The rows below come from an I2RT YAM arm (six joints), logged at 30 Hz.
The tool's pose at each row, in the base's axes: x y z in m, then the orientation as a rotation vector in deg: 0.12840 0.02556 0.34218 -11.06 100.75 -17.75; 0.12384 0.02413 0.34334 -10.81 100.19 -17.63; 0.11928 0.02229 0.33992 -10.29 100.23 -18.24; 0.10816 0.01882 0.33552 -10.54 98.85 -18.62; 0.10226 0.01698 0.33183 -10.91 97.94 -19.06; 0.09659 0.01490 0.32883 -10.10 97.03 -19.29; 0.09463 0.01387 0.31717 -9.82 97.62 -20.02; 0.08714 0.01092 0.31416 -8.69 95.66 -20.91; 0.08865 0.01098 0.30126 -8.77 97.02 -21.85
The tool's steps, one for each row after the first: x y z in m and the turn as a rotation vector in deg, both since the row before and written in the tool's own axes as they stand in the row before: 0.00030 -0.00190 -0.00453 0.15 -0.55 0.24; 0.00465 -0.00089 -0.00367 0.68 0.17 0.01; 0.00738 -0.00254 -0.00970 0.34 -1.32 -0.37; 0.00507 -0.00092 -0.00502 0.23 -0.85 -0.49; 0.00440 -0.00134 -0.00494 0.77 -0.79 0.41; 0.01157 0.00262 -0.00041 0.53 0.71 -0.25; 0.00496 -0.00243 -0.00658 1.57 -1.67 0.27; 0.01192 0.00441 0.00267 0.31 1.46 -0.65
